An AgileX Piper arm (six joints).
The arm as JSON. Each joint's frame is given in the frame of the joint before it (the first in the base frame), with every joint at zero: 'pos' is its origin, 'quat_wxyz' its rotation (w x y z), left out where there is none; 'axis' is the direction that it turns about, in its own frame. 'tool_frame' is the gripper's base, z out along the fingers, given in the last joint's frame.
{
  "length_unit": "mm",
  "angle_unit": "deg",
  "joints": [
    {
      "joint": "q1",
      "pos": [
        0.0,
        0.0,
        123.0
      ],
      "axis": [
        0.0,
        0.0,
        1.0
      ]
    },
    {
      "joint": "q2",
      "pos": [
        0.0,
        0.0,
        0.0
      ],
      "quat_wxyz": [
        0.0,
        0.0,
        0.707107,
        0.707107
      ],
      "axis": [
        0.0,
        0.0,
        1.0
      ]
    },
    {
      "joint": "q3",
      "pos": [
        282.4,
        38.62,
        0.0
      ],
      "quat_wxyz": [
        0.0,
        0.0,
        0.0,
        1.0
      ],
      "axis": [
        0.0,
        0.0,
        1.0
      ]
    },
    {
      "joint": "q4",
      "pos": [
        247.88,
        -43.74,
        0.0
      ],
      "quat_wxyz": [
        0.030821,
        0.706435,
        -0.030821,
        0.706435
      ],
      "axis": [
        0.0,
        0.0,
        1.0
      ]
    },
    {
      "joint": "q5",
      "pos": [
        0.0,
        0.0,
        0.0
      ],
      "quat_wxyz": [
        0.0,
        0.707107,
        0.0,
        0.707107
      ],
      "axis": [
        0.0,
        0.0,
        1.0
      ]
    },
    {
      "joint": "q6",
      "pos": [
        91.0,
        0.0,
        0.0
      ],
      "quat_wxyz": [
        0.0,
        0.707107,
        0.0,
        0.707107
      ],
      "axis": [
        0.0,
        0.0,
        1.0
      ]
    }
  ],
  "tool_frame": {
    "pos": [
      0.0,
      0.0,
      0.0
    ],
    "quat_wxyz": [
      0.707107,
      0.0,
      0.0,
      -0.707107
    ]
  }
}
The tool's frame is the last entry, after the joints.
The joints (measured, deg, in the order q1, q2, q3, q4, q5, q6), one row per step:
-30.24, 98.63, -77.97, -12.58, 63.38, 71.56
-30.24, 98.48, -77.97, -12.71, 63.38, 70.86
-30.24, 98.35, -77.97, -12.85, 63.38, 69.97
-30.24, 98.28, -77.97, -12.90, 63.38, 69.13
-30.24, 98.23, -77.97, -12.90, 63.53, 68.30
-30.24, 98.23, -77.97, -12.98, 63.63, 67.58
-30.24, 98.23, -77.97, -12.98, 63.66, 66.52
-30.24, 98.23, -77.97, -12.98, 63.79, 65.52
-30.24, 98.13, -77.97, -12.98, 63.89, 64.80
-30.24, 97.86, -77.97, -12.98, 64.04, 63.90
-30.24, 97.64, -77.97, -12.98, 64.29, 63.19
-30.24, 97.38, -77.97, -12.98, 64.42, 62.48
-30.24, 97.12, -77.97, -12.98, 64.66, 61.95
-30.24, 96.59, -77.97, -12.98, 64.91, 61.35
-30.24, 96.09, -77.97, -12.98, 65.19, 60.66
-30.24, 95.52, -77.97, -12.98, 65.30, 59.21
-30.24, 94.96, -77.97, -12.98, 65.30, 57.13
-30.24, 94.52, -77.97, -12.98, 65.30, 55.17
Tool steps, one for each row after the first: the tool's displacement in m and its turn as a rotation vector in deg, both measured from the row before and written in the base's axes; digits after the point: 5 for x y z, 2 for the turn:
-0.00040, 0.00002, 0.00094, -0.23, 0.12, 0.71
-0.00036, -0.00001, 0.00083, -0.25, 0.20, 0.89
-0.00018, 0.00003, 0.00044, -0.14, 0.19, 0.82
-0.00032, 0.00016, 0.00026, -0.02, 0.31, 0.76
-0.00019, -0.00003, 0.00000, -0.07, 0.32, 0.69
-0.00004, 0.00002, -0.00001, -0.06, 0.32, 1.01
-0.00018, 0.00008, -0.00004, -0.01, 0.39, 0.93
-0.00036, 0.00019, 0.00057, -0.06, 0.20, 0.67
-0.00080, 0.00044, 0.00157, -0.13, 0.14, 0.83
-0.00083, 0.00044, 0.00124, -0.05, 0.22, 0.63
-0.00076, 0.00042, 0.00151, -0.12, 0.08, 0.65
-0.00092, 0.00049, 0.00148, -0.06, 0.13, 0.46
-0.00155, 0.00086, 0.00306, -0.20, -0.07, 0.52
-0.00155, 0.00085, 0.00286, -0.18, 0.00, 0.60
-0.00149, 0.00085, 0.00330, -0.35, 0.01, 1.36
-0.00134, 0.00078, 0.00326, -0.46, 0.11, 1.98
-0.00107, 0.00063, 0.00255, -0.41, 0.19, 1.87

